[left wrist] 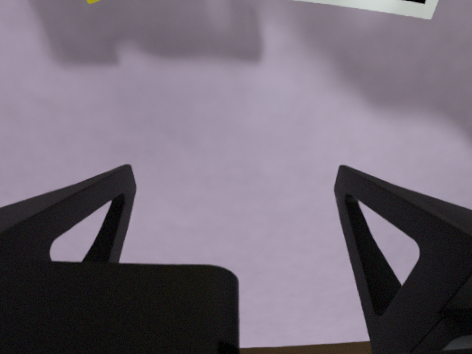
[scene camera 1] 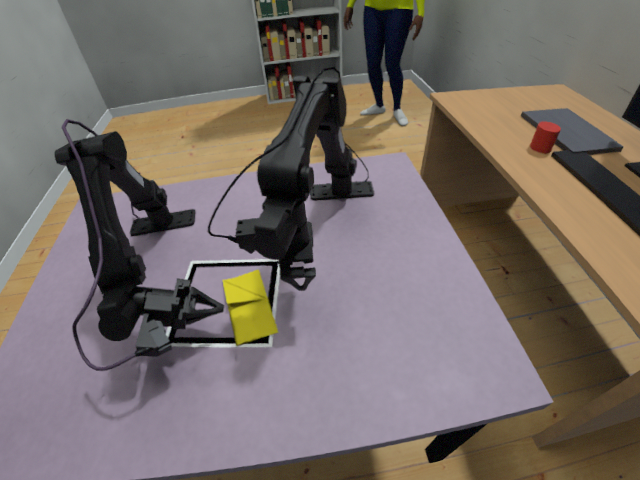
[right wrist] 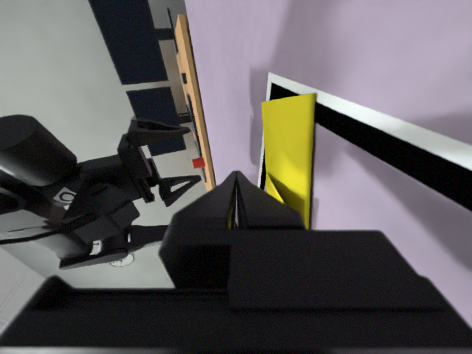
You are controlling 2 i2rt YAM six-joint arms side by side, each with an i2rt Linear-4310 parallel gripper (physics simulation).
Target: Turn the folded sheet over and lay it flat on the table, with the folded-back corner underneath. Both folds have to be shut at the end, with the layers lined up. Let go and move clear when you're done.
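The yellow folded sheet [scene camera 1: 252, 317] [right wrist: 290, 145] lies on the table across the right side of the outlined frame. Its upper part shows a folded layer with a diagonal crease facing up. In the right wrist view a small flap edge stands slightly proud. A sliver of the sheet [left wrist: 93, 1] shows in the left wrist view. My right gripper [scene camera 1: 222, 308] [right wrist: 236, 177] is shut and empty, its tips just left of the sheet in scene camera 1. My left gripper [scene camera 1: 301, 283] [left wrist: 235, 176] [right wrist: 196, 155] is open and empty, right of the frame and clear of the sheet.
A black-and-white rectangular outline [scene camera 1: 222, 341] [right wrist: 390, 117] is on the purple table [scene camera 1: 392, 356]. A wooden desk [scene camera 1: 527, 196] with a red cup [scene camera 1: 545, 137] stands at the right. A bookshelf [scene camera 1: 299, 58] and a person [scene camera 1: 383, 51] are behind the table.
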